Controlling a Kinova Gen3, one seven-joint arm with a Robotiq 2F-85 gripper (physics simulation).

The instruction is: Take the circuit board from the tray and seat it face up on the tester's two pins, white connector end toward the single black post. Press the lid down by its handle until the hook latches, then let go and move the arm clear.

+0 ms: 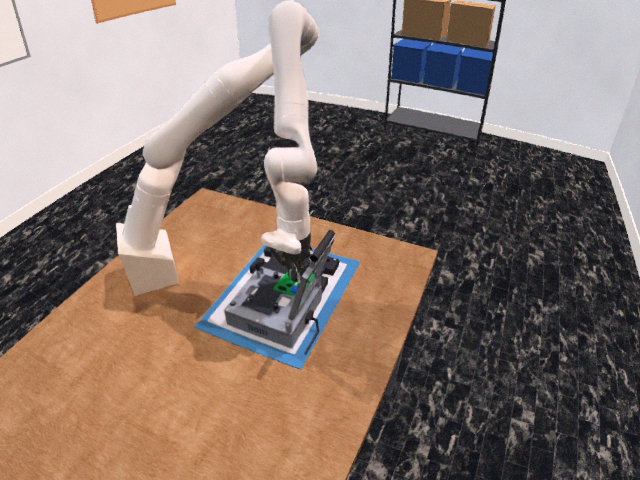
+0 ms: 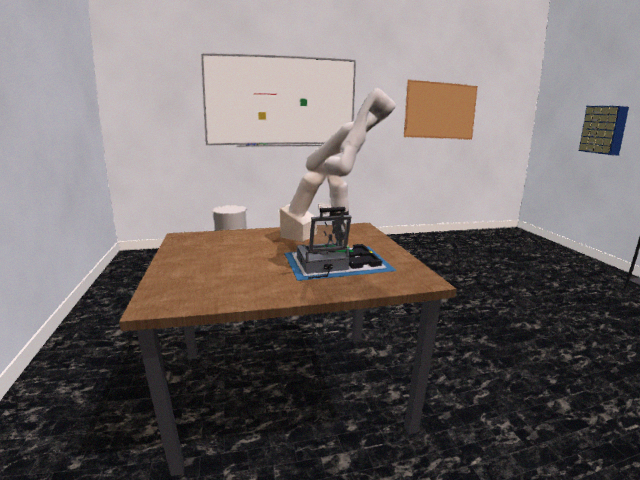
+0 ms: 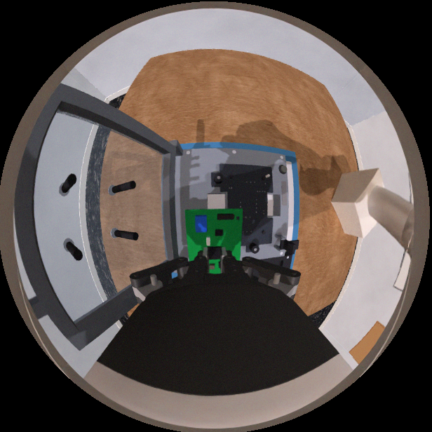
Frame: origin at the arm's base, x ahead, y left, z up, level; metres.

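Seen in the pictures: gripper, between the fingertips: (image 1: 296, 279); arm's base, origin of its link: (image 1: 139, 241) (image 2: 296, 211).
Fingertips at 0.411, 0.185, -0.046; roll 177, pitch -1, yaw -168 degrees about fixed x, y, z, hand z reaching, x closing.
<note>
Offsets run from my fingertips to a thing's top centre, as dx, dy, dz. "*": to the spot under its first point. Level surfaces: height alone.
My gripper (image 1: 293, 276) (image 3: 214, 253) is shut on the green circuit board {+0.001, -0.005, +0.012} (image 1: 283, 284) (image 2: 343, 251) (image 3: 229, 232), gripping it near one edge. The board is face up and about level, low over the tray-side part of the grey tester (image 1: 263, 331) (image 2: 330, 263) (image 3: 197, 172). Its blue part is on the lid side. The black nest {-0.034, -0.074, -0.013} (image 1: 264, 297) (image 3: 245, 187) is partly uncovered, with a black post (image 3: 218, 178) at its far corner. The lid (image 2: 312, 235) (image 3: 120, 119) stands open, its black handle {+0.110, -0.041, +0.195} (image 1: 325, 245) (image 2: 332, 209) on top. The hook {-0.110, -0.032, +0.025} (image 1: 255, 265) (image 3: 289, 245) is opposite the lid. The fingers hide the board's near end.
The black tray {* -0.043, +0.122, -0.063} (image 2: 366, 258) stands beside the tester on a blue-edged mat {dz -0.080} (image 1: 248, 350) (image 2: 295, 268). The upright lid is close beside the gripper, with black rods (image 3: 124, 187) on its inner face. A cable {* +0.109, -0.064, -0.073} (image 1: 316, 333) runs from the tester's lid side. The arm's base (image 1: 149, 266) stands on the wooden table {dz -0.081} (image 2: 217, 289).
</note>
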